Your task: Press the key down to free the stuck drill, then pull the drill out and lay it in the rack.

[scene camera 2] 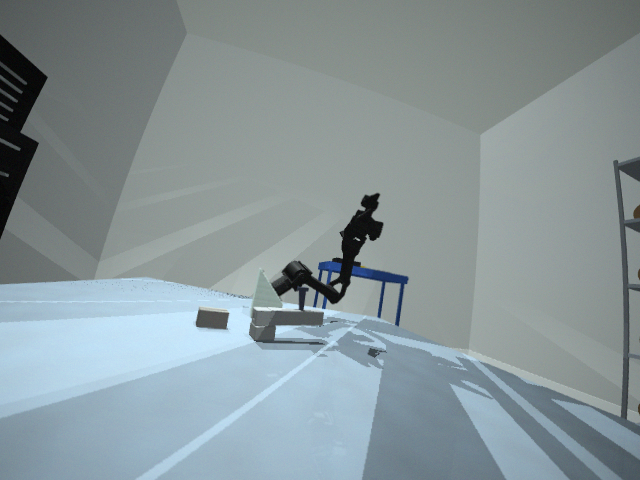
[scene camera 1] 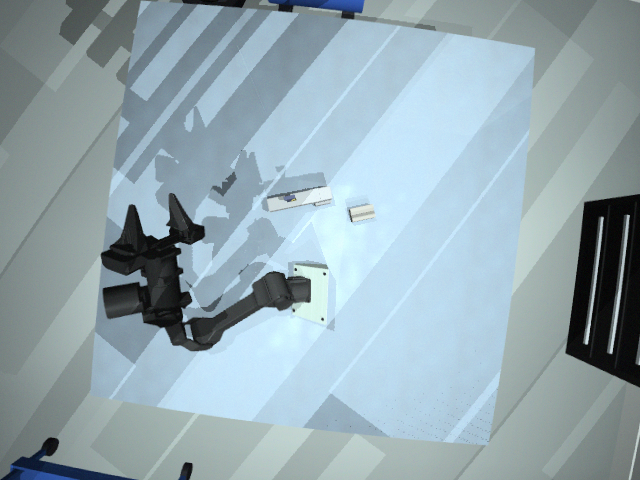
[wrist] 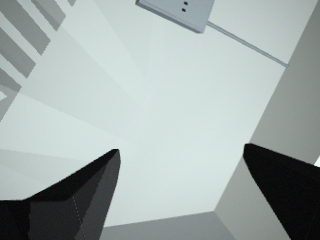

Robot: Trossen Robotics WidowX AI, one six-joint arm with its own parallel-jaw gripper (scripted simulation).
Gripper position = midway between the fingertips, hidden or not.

My gripper (scene camera 1: 153,198) is open, holding nothing. Further things: a pale block fixture (scene camera 2: 262,327).
My gripper is seen too in scene camera 2 (scene camera 2: 375,201) and in the wrist view (wrist: 181,152). The pale block fixture also shows in scene camera 1 (scene camera 1: 320,196).
